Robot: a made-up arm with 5 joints.
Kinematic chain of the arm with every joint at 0, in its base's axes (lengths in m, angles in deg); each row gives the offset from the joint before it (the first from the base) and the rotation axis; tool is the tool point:
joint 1: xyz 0 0 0.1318 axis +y
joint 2: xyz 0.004 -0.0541 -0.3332 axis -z
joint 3: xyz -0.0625 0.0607 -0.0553 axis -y
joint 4: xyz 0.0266 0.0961 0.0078 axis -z
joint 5: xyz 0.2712 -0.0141 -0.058 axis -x
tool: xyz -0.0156 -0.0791 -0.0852
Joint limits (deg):
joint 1: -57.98..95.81
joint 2: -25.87..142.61
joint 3: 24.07..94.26
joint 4: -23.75..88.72
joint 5: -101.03..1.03
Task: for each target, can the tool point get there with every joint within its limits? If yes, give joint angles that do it. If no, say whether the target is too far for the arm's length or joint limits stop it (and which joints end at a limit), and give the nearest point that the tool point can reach.
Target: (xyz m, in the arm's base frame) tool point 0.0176 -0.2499 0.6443
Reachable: no: joint limits stop it (at a limit: joint 1, joint 3, joint 5) | nearest point 0.2385 -0.1697 0.2937 | short by 0.422 m
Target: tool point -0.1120 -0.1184 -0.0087
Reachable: yes | joints 59.04 40.18 85.28 54.67 -89.34
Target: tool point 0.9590 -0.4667 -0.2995
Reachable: no: too far | nearest point 0.4835 -0.2608 -0.0857 | short by 0.561 m
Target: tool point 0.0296 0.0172 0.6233
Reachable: no: joint limits stop it (at a limit: joint 1, joint 3, joint 5) | nearest point 0.2383 -0.0094 0.3045 | short by 0.382 m
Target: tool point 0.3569 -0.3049 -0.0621
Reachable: yes | joints -43.20 85.06 31.51 8.25 -40.47
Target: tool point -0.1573 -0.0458 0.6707
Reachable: no: joint limits stop it (at a limit: joint 1, joint 2) | nearest point -0.2863 -0.1102 0.3204 | short by 0.379 m
